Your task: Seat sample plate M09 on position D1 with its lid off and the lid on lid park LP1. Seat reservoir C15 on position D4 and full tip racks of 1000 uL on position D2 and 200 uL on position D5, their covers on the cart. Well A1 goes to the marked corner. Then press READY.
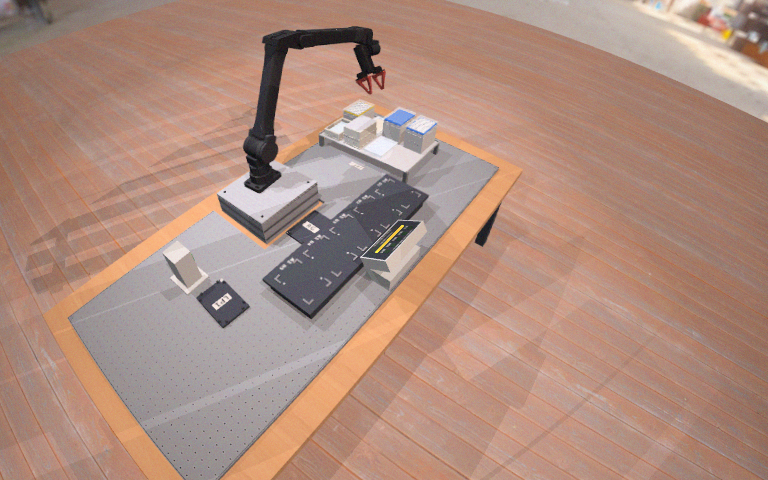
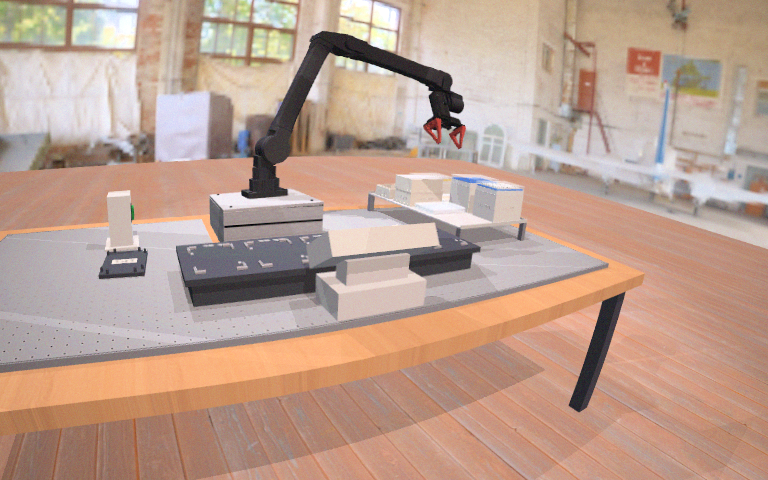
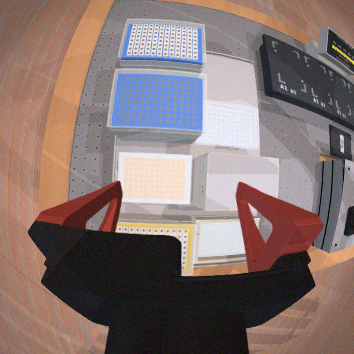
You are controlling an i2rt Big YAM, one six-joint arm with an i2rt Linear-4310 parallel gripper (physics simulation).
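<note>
My gripper [image 1: 375, 89] [image 2: 448, 144] [image 3: 178, 187] is open and empty, high above the cart [image 1: 399, 162] [image 3: 230, 75]. On the cart stand a blue-edged rack with white tips [image 1: 421, 125] [image 2: 499, 202] [image 3: 162, 42], a blue rack with dark holes [image 1: 399, 117] [image 3: 157, 101], a flat translucent piece [image 1: 380, 146] [image 3: 227, 125], a pale-orange well plate [image 3: 157, 177], a grey-white block [image 1: 360, 129] [image 2: 421, 189] [image 3: 240, 180], a yellow-edged rack [image 1: 359, 106] [image 3: 150, 230] and a pale low box [image 3: 220, 239]. The gripper body partly hides the yellow-edged rack. Labels M09 and C15 are not readable.
The dark deck [image 1: 305, 288] [image 2: 226, 266] [image 3: 300, 75] bears corner brackets and no labware. The LP1 pad [image 1: 235, 311] [image 2: 122, 263] lies beside a white post [image 1: 182, 263] [image 2: 118, 219] with a green button [image 2: 132, 212]. A display box [image 1: 392, 249] [image 2: 382, 240] stands at the deck's edge.
</note>
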